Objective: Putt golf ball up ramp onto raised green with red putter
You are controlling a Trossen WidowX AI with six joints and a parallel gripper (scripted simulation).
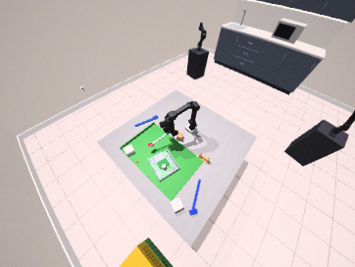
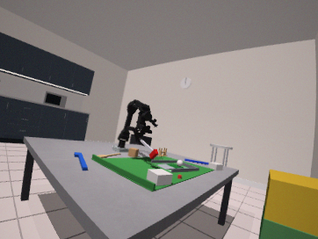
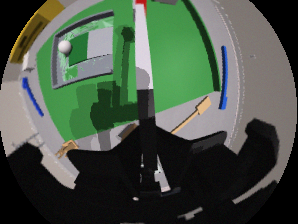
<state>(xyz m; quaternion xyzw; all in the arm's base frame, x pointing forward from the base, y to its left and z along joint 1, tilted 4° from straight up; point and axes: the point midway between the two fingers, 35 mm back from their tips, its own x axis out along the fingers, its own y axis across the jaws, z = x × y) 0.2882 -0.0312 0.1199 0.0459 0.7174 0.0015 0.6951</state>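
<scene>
Right now the red putter is 120 mm ahead of my gripper tip, 10 mm to the right of it and 10 mm below it. From my gripper tip the other things lie so: small red marker (420 mm ahead, 120 mm below, 20 mm to the left); then white golf ball (240 mm ahead, 220 mm to the left, 100 mm below).
</scene>
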